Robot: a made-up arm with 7 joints.
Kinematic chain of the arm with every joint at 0, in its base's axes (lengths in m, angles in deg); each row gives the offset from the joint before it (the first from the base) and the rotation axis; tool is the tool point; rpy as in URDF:
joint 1: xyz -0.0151 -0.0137 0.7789 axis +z
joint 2: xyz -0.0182 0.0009 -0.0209 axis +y
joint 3: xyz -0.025 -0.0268 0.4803 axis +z
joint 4: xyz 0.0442 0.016 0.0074 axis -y
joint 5: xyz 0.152 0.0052 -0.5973 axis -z
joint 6: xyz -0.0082 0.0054 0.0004 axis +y
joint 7: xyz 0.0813 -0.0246 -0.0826 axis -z
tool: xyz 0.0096 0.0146 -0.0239 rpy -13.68 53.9 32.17
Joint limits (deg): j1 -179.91..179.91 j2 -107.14..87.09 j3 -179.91..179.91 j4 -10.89..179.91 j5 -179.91..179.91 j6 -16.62..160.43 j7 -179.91..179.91
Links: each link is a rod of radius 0.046 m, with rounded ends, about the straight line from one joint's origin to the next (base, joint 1, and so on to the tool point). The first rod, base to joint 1, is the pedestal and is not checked.
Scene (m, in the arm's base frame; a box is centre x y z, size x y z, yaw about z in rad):
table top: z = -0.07
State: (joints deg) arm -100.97 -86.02 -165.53 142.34 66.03 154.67 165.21
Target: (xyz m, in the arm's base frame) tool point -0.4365 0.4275 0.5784
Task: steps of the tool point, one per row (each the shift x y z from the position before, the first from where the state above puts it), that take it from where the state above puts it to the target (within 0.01 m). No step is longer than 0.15 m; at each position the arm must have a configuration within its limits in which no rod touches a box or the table.
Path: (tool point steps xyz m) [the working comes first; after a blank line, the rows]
Joints at the target: -95.06 -64.07 -135.46 59.03 54.71 160.43 163.57
Straight joint move there: clear.

1: -0.0811 -0.0477 -0.0289
2: -0.0878 -0.0687 -0.0121
3: -0.0850 -0.0899 0.0046
4: -0.0717 -0.1089 0.0199
5: -0.0493 -0.1240 0.0315
6: -0.0196 -0.1322 0.0388

